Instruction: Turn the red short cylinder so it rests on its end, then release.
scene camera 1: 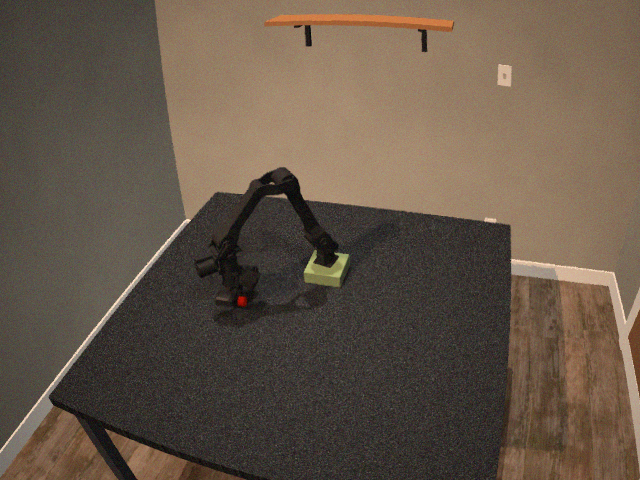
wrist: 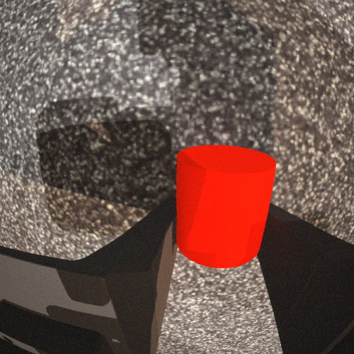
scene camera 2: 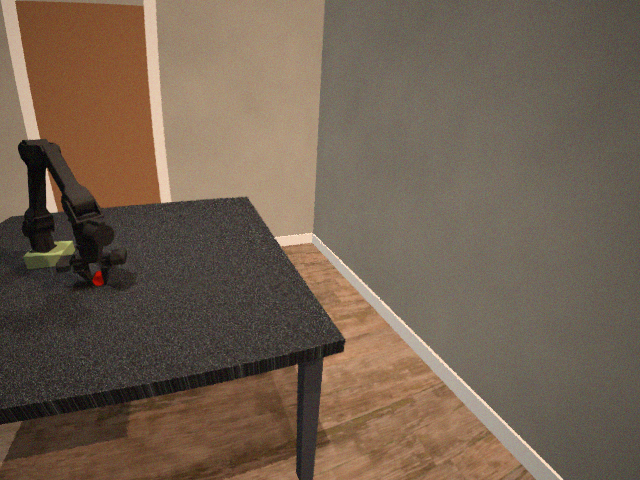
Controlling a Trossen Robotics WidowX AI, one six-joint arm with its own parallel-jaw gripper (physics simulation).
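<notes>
The red short cylinder (scene camera 1: 241, 301) (scene camera 2: 97, 279) (wrist: 225, 215) is between the fingers, at or close to the table top. In the wrist view its curved side faces the camera and one flat end shows at its upper edge, so it looks to lie mostly on its side; its exact tilt cannot be told. My gripper (scene camera 1: 240, 298) (scene camera 2: 96, 276) (wrist: 215, 206) points down and is shut on the cylinder, one finger against each side. The cylinder's underside is hidden.
The dark speckled table (scene camera 1: 392, 351) (scene camera 2: 206, 310) carries the arm's light green base block (scene camera 1: 323, 277) (scene camera 2: 50, 256), right of and behind the cylinder in scene camera 1. An orange shelf (scene camera 1: 359, 21) hangs on the wall behind. Arm shadows fall around the cylinder.
</notes>
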